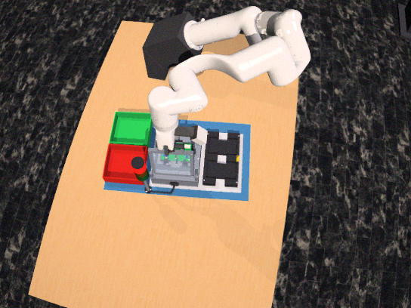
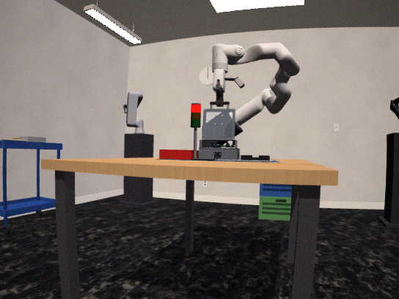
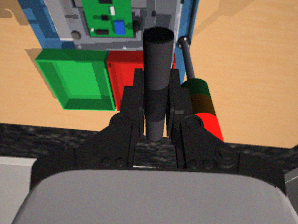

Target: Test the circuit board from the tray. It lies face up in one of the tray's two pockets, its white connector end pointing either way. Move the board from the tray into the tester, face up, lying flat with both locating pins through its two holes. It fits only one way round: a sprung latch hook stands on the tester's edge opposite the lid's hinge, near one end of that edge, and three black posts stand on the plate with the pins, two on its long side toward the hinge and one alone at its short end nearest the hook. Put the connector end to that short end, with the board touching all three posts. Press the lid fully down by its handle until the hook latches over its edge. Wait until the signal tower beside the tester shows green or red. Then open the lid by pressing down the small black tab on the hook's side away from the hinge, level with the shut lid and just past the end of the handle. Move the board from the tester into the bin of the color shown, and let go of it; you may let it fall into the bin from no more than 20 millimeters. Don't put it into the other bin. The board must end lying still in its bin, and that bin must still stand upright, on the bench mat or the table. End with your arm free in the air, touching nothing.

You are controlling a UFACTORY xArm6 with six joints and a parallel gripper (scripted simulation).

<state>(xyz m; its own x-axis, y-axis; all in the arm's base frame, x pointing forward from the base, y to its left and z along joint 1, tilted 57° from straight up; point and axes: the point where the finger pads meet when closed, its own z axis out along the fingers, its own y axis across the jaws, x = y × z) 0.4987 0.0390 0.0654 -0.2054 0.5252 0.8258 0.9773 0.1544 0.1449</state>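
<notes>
The tester plate is 210 mm below my hand, 70 mm behind it and 10 mm to the right of it. Round my hand: tester lid: 90 mm below, 10 mm ahead; black tab: 190 mm below, 140 mm behind, 30 mm to the left; red bin: 260 mm below, 200 mm to the right, 10 mm ahead.
</notes>
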